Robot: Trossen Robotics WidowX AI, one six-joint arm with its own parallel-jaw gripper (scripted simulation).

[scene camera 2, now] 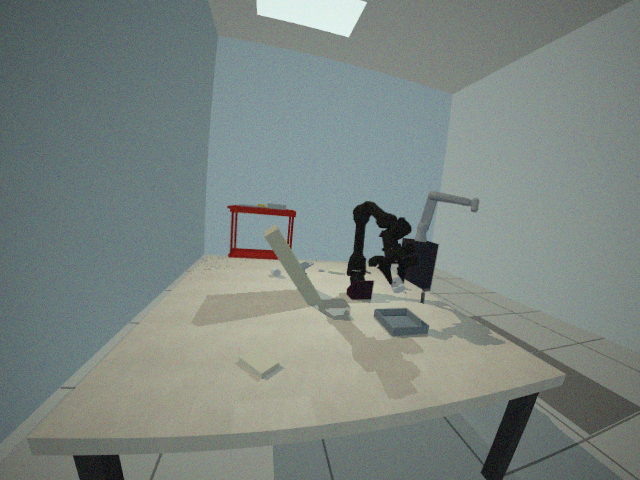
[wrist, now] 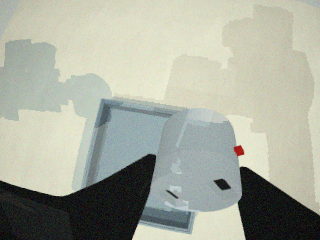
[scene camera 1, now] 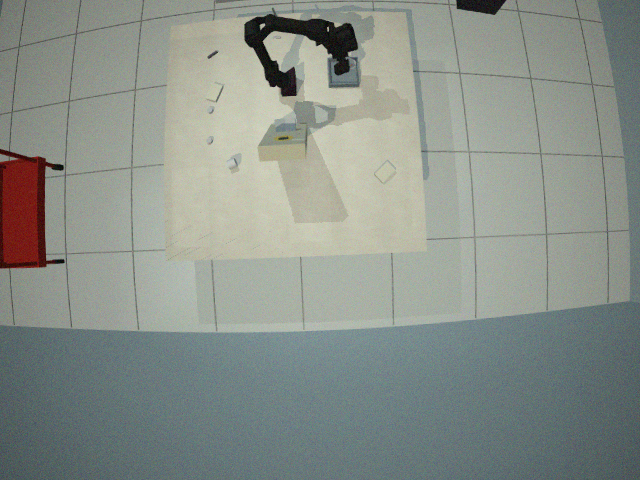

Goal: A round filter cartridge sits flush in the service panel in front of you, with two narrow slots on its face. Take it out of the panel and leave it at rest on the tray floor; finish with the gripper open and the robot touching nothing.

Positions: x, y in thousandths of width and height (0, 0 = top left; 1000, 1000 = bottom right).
Labels:
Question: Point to a filter cartridge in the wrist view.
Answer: At 617, 706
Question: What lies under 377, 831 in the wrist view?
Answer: My gripper.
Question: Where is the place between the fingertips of my gripper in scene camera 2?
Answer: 620, 593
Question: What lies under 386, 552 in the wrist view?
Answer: A grey tray.

